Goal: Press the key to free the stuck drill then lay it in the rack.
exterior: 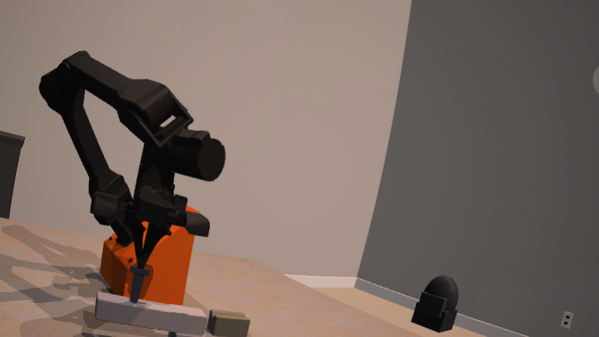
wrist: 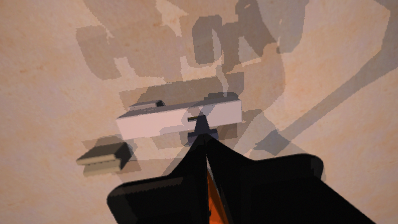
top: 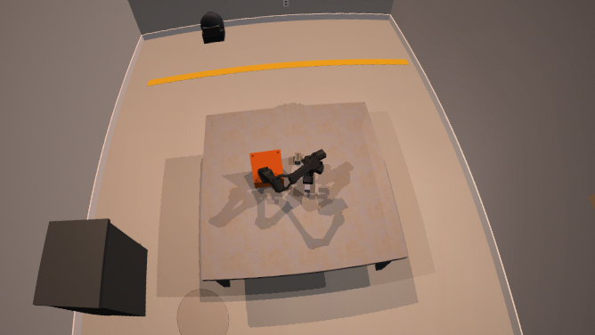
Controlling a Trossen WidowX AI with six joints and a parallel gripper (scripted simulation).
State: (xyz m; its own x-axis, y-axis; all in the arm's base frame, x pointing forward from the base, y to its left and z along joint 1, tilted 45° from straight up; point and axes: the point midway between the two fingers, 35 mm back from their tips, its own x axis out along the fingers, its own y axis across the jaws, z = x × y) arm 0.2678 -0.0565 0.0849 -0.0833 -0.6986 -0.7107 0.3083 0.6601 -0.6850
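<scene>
Now: the key 3 cm below my gripper tip. Also, from my gripper tip: drill: 8 cm below, 5 cm to the left, 1 cm ahead; then olive-grey rack: 21 cm to the left, 11 cm below, 1 cm behind.
</scene>
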